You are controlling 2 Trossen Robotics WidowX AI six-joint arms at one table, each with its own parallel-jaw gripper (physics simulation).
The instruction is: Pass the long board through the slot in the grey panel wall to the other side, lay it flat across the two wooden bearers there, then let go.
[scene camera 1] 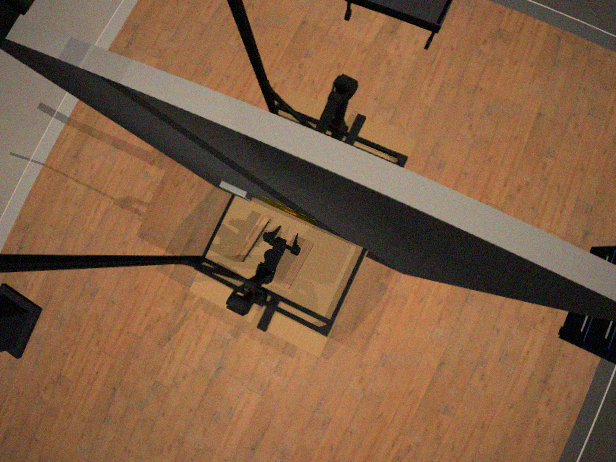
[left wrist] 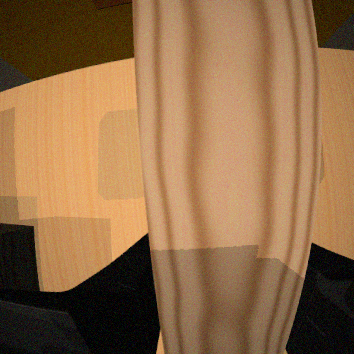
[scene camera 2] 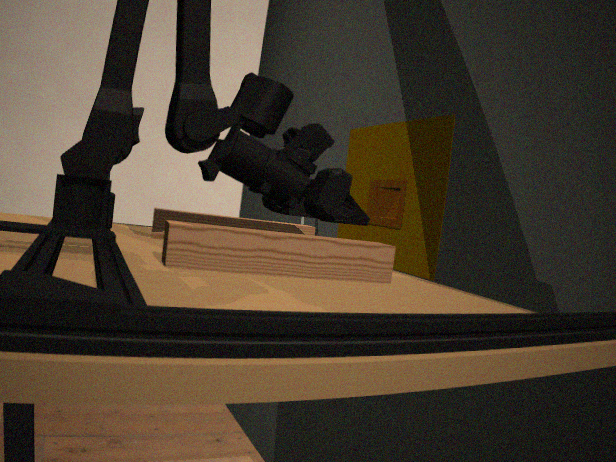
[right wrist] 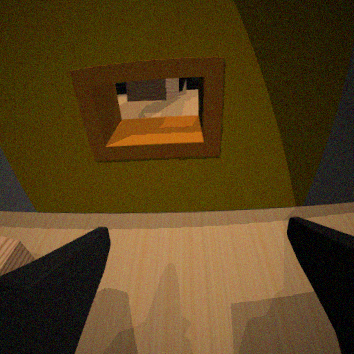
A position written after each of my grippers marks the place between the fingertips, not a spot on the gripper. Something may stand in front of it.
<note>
My right gripper (scene camera 2: pixel 350 219) is open and holds nothing. I also see my left gripper (left wrist: pixel 208 227) and a slot (right wrist: pixel 110 137).
My right gripper is seen too in the right wrist view (right wrist: pixel 199 232).
</note>
